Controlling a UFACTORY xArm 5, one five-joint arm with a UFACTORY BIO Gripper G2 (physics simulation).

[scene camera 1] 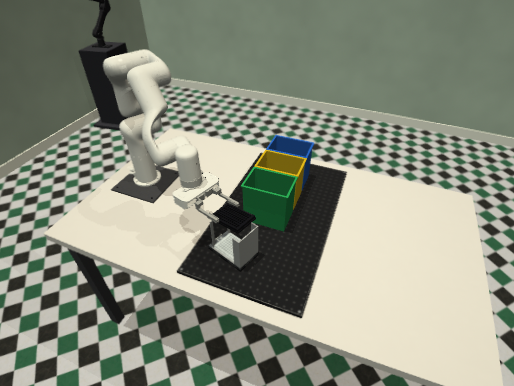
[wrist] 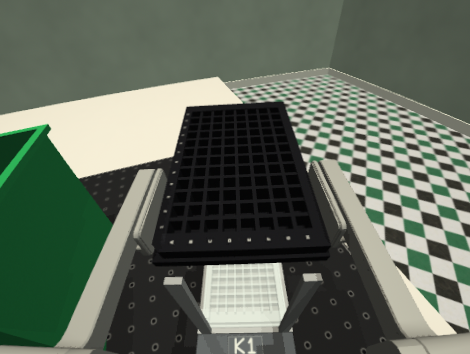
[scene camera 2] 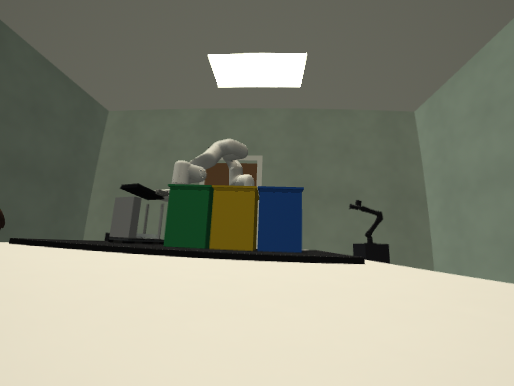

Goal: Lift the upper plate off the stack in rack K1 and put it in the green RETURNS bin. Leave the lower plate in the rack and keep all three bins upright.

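Places are measured from the arm's base along level axes (x up, y ahead, z left), in centimetres.
Where they show: end effector, tool point: (scene camera 1: 223, 210) (wrist: 238, 204); arm's base, origin of the base link: (scene camera 1: 147, 178).
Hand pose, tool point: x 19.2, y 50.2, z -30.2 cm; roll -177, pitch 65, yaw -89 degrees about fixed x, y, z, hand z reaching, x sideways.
Note:
Each offset is from my tool point to the top centre of the thing. Level surfaces: height alone.
My gripper (scene camera 1: 227, 212) (wrist: 239, 170) is shut on the long sides of the black upper plate {dx +1.1, dy +3.7, dz -1.7 cm} (scene camera 1: 235, 218) (scene camera 2: 142, 191) (wrist: 239, 150). It holds the plate above rack K1 {dx -3.6, dy +3.0, dz -1.5 cm} (scene camera 1: 246, 248) (scene camera 2: 124, 217) (wrist: 215, 345), at about the height of the rack's tall panel top. In the wrist view the plate is above the rack's post tops. The white lower plate {dx -15.2, dy +3.9, dz -1.9 cm} (scene camera 1: 226, 247) (wrist: 242, 290) lies in the rack. The green RETURNS bin {dx -0.6, dy +11.1, dz +19.9 cm} (scene camera 1: 267, 207) (scene camera 2: 187, 217) (wrist: 55, 240) stands upright beside the rack, left of the gripper in the wrist view.
The yellow bin {dx -0.6, dy +12.7, dz +33.1 cm} (scene camera 1: 299, 192) (scene camera 2: 234, 220) and blue bin {dx -0.6, dy +14.2, dz +46.2 cm} (scene camera 1: 307, 165) (scene camera 2: 280, 220) stand upright in a row with the green bin. All stand with the rack on a black perforated mat {dx -18.6 cm} (scene camera 1: 280, 265). A second, black arm (scene camera 2: 375, 215) is on a pedestal in the background.

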